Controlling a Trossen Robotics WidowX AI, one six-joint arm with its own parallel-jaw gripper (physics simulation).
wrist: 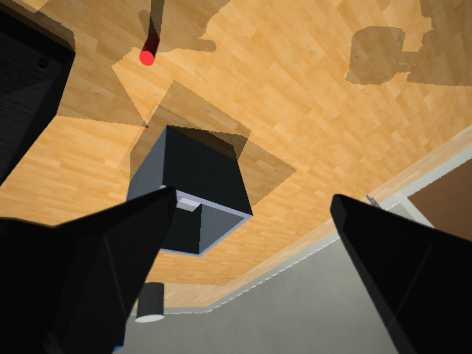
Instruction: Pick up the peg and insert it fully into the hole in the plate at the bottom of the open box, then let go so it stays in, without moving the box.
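Frame: origin at the arm's base, x ahead, y left, z up, level; centimetres.
Where they show: gripper, fingertip midpoint: (254,198).
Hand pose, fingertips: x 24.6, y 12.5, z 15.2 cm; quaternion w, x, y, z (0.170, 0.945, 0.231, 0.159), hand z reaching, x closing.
After its pixels a point has its place.
A red peg (149,52) {z -2.8, x 18.0, y 11.2 cm} stands upright on the wooden table near the top of the wrist view, left of centre, its bright round end facing the camera. An open dark grey box (205,167) {z -4.1, x 30.7, y -1.7 cm} stands below it in the view, its light rim toward the camera. Part of its inside shows, with a light piece within; the hole cannot be made out. My gripper (254,198) {z 15.2, x 24.6, y 12.5 cm} is open and empty, its black fingers wide apart. The left finger covers part of the box's left side. The peg is beyond the fingertips, outside the gap between them.
A large black block-like object (30,75) {z -4.4, x 7.9, y 3.0 cm} is at the left edge. A dark cylinder (151,300) with a pale end is at the lower left. The wooden table (310,90) {z -10.8, x 42.7, y 15.8 cm} has shadows across it and an edge at the lower right, with grey floor (280,300) past it.
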